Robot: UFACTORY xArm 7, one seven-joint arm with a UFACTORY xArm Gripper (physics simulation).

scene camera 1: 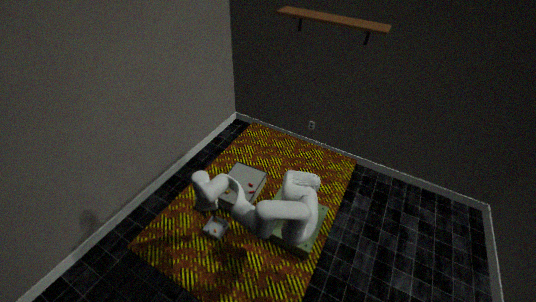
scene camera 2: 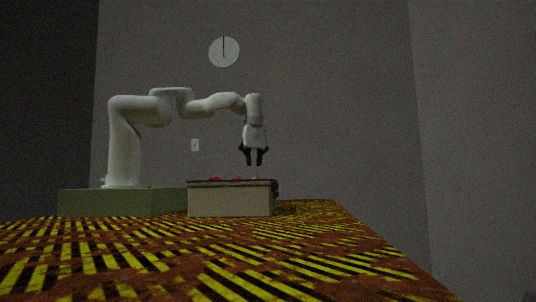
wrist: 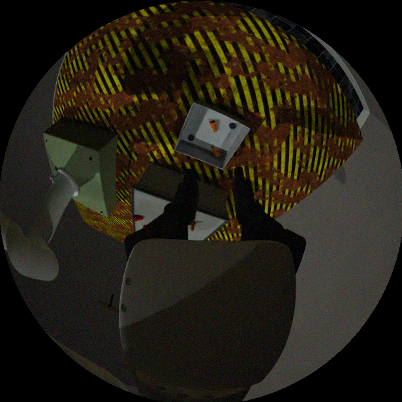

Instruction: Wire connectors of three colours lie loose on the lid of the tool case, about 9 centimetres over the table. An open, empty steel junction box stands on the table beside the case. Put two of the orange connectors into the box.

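Frame: origin at the arm's base, x back, y down, z right, level; millimetres.
Seen in the pictures: gripper, fingertip midpoint: (scene camera 1: 210, 215) (scene camera 2: 254, 165); arm's base, origin of the base link: (scene camera 2: 123, 187).
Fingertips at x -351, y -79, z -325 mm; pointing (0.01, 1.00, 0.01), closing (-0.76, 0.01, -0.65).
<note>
Pixels of each thing's top centre, then the offset from my fingertips to it. "pt": a spot on its surface instead. Level surfaces: height alone.
- steel junction box, middle of its top: (scene camera 1: 215, 225) dx +5, dy +120, dz +17 mm
- tool case, middle of its top: (scene camera 2: 240, 180) (scene camera 1: 239, 182) dx -47, dy +63, dz +288 mm
- yellow-orange connector, surface spot: (scene camera 2: 256, 177) (scene camera 1: 226, 190) pt dx -69, dy +54, dz +192 mm
- striped table top, its level: dy +158 mm
The steel junction box (scene camera 1: 220, 224) (wrist: 202, 132) stands beside the tool case (scene camera 1: 245, 175) (scene camera 2: 230, 200) (wrist: 150, 202). In the wrist view, one orange connector (wrist: 213, 126) and a second orange connector (wrist: 215, 151) lie inside it. Red connectors (scene camera 1: 251, 185) (scene camera 2: 215, 178) (wrist: 138, 218) lie on the case lid. A yellow-orange connector (scene camera 1: 227, 191) (scene camera 2: 256, 177) (wrist: 193, 226) lies near the lid's edge; its exact colour is hard to tell. My gripper (scene camera 2: 254, 164) (wrist: 215, 178) is partly open and empty, above the level of the lid. The arm hides its fingers in scene camera 1.
The arm's green base block (scene camera 1: 320, 220) (scene camera 2: 105, 202) (wrist: 75, 160) stands on the striped table top (scene camera 1: 280, 145) (scene camera 2: 200, 250) (wrist: 280, 95) beside the case. A wooden shelf (scene camera 1: 332, 19) and a clock (scene camera 2: 224, 52) are on the walls.
</note>
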